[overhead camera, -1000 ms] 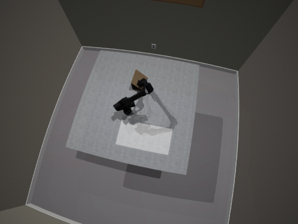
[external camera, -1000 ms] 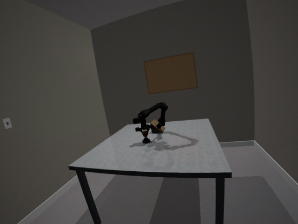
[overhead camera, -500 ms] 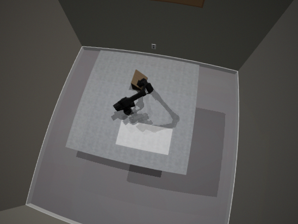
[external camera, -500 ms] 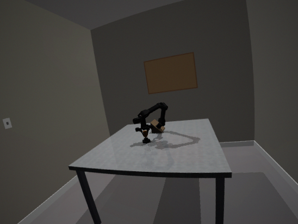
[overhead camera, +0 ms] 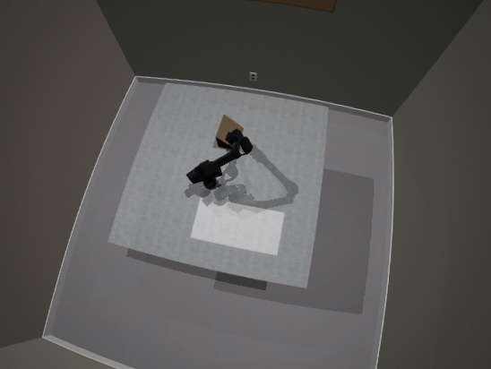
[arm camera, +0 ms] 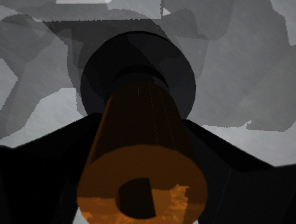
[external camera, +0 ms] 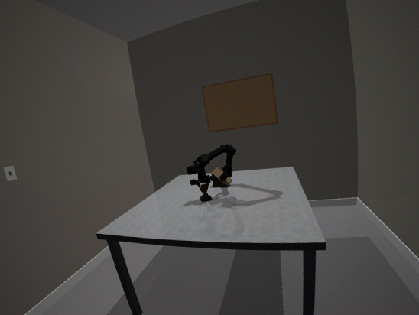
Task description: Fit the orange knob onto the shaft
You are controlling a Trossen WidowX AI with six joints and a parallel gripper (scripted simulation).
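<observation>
Now: gripper tip 2 cm below the orange knob. Also, from my gripper tip: round pedestal 4 cm below.
</observation>
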